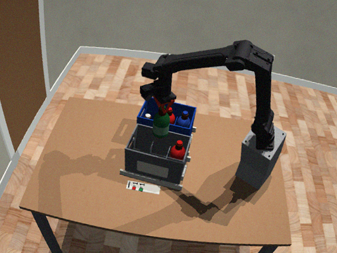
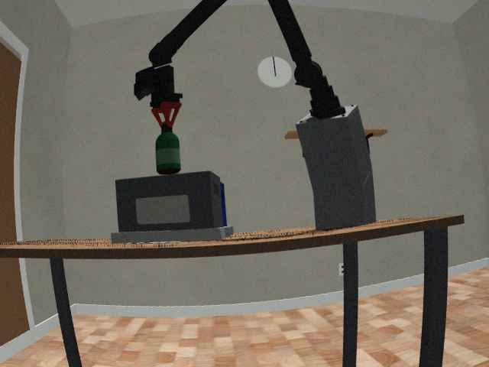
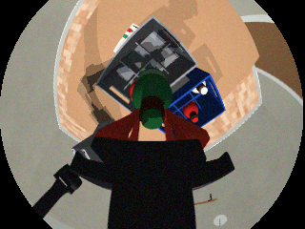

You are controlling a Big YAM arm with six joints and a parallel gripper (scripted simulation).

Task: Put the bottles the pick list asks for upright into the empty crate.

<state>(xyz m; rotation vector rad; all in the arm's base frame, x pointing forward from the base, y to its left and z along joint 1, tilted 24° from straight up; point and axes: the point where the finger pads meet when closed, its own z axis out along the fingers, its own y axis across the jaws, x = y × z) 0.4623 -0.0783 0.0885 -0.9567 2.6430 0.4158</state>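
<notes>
Right now my hand is 60 mm above the green-labelled bottle. Also, from my hand: blue-labelled bottle (90 mm behind, 230 mm to the right, 250 mm below); then red-labelled bottle (100 mm behind, 250 mm below); then grey crate (10 mm behind, 40 mm to the left, 250 mm below).
</notes>
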